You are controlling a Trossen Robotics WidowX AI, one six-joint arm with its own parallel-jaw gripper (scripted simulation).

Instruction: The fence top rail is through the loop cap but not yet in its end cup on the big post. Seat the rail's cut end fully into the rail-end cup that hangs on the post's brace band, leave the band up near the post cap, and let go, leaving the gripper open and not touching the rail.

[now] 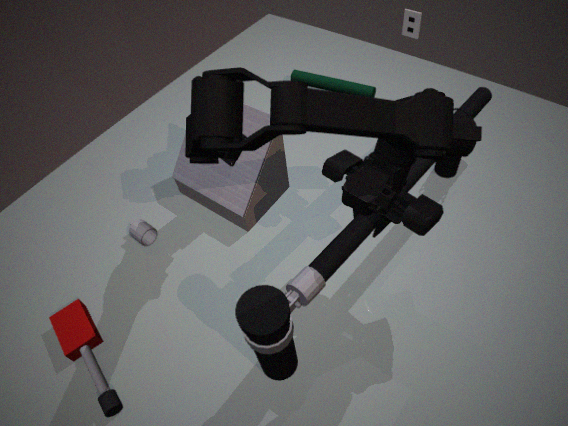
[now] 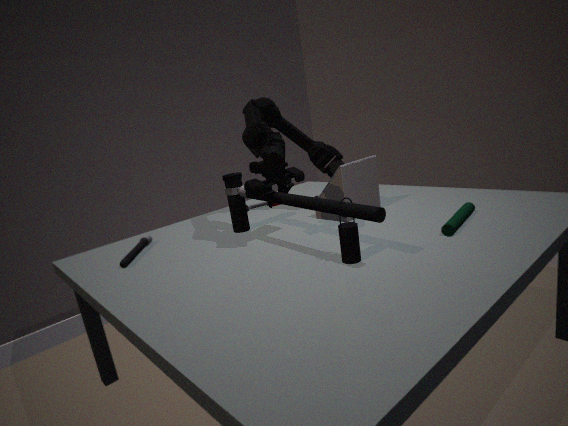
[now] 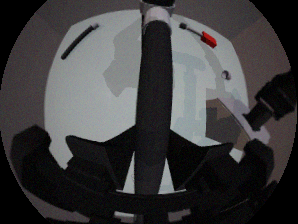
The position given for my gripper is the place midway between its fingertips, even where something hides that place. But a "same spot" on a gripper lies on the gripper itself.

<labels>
My gripper shows in image 1 (365, 230), in image 2 and in image 3. One and the same spot on my gripper: (image 2: 284, 186) is (image 3: 177, 182).
</labels>
